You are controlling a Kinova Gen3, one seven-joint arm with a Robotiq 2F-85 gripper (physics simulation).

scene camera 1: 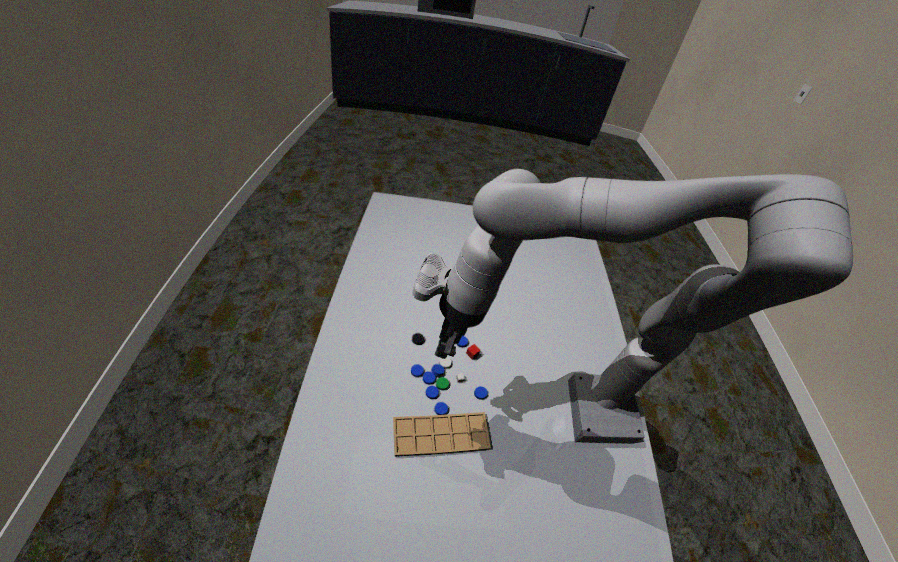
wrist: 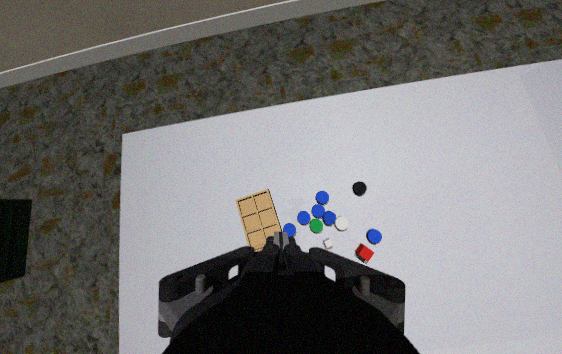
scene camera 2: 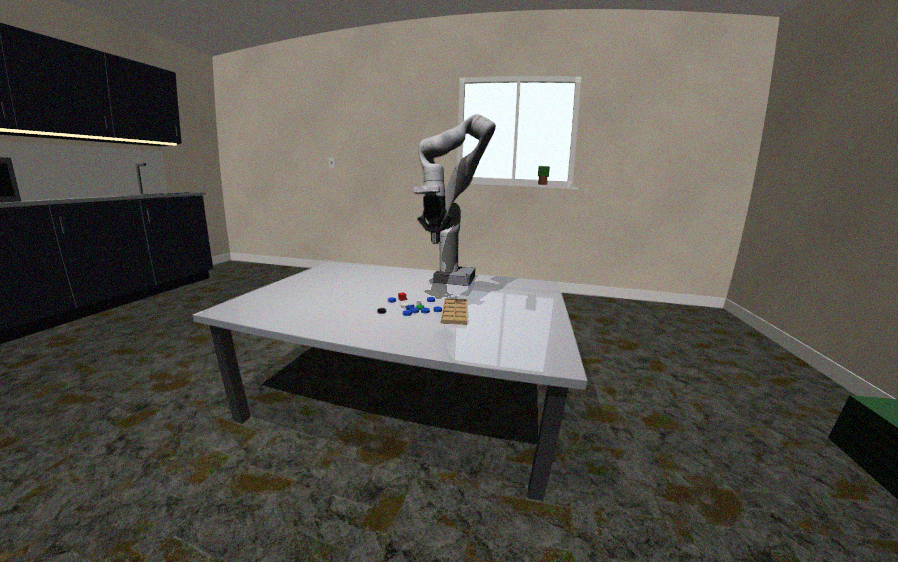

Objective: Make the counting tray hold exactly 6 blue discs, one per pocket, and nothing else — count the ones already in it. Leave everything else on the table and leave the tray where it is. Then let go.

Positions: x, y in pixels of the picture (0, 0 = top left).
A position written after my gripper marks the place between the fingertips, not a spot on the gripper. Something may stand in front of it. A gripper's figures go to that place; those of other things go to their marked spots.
Labels:
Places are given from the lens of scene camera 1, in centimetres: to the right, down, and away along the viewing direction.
my gripper (scene camera 1: 440, 354): -2, 14, 64
wooden counting tray (scene camera 1: 438, 434): -2, 35, 77

